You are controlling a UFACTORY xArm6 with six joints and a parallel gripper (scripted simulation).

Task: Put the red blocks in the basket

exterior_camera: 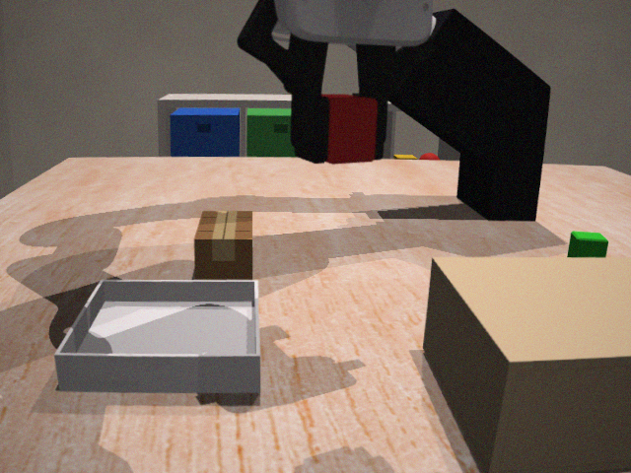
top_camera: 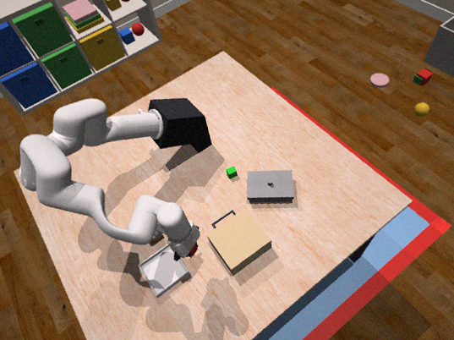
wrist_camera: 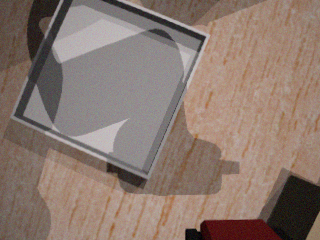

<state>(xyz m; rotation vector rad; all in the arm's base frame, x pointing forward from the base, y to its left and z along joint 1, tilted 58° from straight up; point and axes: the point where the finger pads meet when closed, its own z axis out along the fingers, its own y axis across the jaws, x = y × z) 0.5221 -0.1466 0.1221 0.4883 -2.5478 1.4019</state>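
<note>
Now: the grey basket 17 cm below my hand, 12 cm to the right of it and 7 cm behind it. Round my hand: drawer (17 cm to the left, 15 cm below, 2 cm ahead); light wooden cabinet (17 cm to the left, 15 cm below, 3 cm ahead); cardboard box (24 cm behind, 15 cm below, 8 cm to the right).
</note>
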